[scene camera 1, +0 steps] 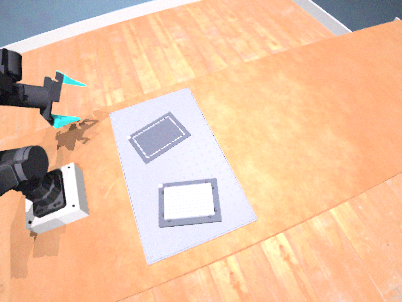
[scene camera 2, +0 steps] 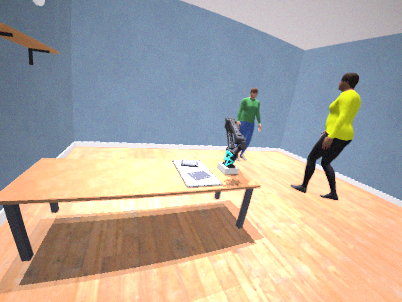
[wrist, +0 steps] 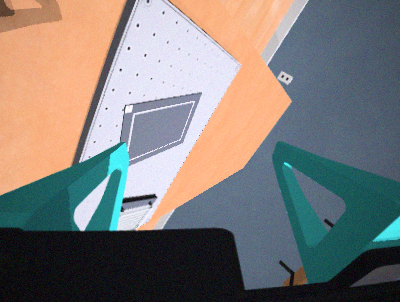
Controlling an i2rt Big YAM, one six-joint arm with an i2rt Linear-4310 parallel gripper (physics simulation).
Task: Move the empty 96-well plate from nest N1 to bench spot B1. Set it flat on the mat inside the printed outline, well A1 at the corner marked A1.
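Pixels of known places: gripper, fingertip midpoint: (scene camera 1: pixel 82 102) (scene camera 2: pixel 224 162) (wrist: pixel 202 149); arm's base, link origin: (scene camera 1: pixel 50 193) (scene camera 2: pixel 228 165).
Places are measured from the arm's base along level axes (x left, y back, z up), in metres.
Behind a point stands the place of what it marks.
Observation:
The white 96-well plate (scene camera 1: pixel 189 201) {z -0.030, x -0.166, y -0.347 m} (scene camera 2: pixel 189 163) {z -0.023, x -0.126, y -0.363 m} lies flat in the dark grey nest N1 (scene camera 1: pixel 161 216) {z -0.034, x -0.172, y -0.265 m}; in the wrist view a part of the plate (wrist: pixel 135 218) {z -0.020, x -0.151, y -0.359 m} shows beside the left finger. Bench spot B1 (scene camera 1: pixel 159 136) {z -0.044, x 0.079, y -0.342 m} (scene camera 2: pixel 199 175) {z -0.044, x 0.090, y -0.346 m} (wrist: pixel 159 126) {z -0.044, x 0.089, y -0.328 m} is a dark grey mat with a printed white outline and a small white mark at one corner; no plate lies on it. My gripper (scene camera 1: pixel 74 102) {z 0.106, x 0.176, y -0.173 m} (scene camera 2: pixel 229 158) {z 0.106, x 0.176, y -0.173 m} (wrist: pixel 202 149) {z 0.106, x 0.176, y -0.173 m} is wide open with nothing between its cyan fingers. It hangs in the air near the arm's base, away from both plate and spot.
A pale perforated board (scene camera 1: pixel 140 240) (scene camera 2: pixel 207 183) {z -0.046, x 0.229, y -0.335 m} (wrist: pixel 150 65) {z -0.046, x 0.182, y -0.258 m} carries nest and spot on the wooden table (scene camera 1: pixel 300 125) {z -0.059, x -0.071, y -0.776 m} (scene camera 2: pixel 100 180) {z -0.059, x 0.065, y -1.105 m}. The arm's white base (scene camera 1: pixel 76 192) {z 0.001, x -0.029, y -0.074 m} (scene camera 2: pixel 228 170) {z -0.019, x 0.073, y -0.044 m} stands beside the board. Two people (scene camera 2: pixel 249 111) (scene camera 2: pixel 341 117) stand beyond the table.

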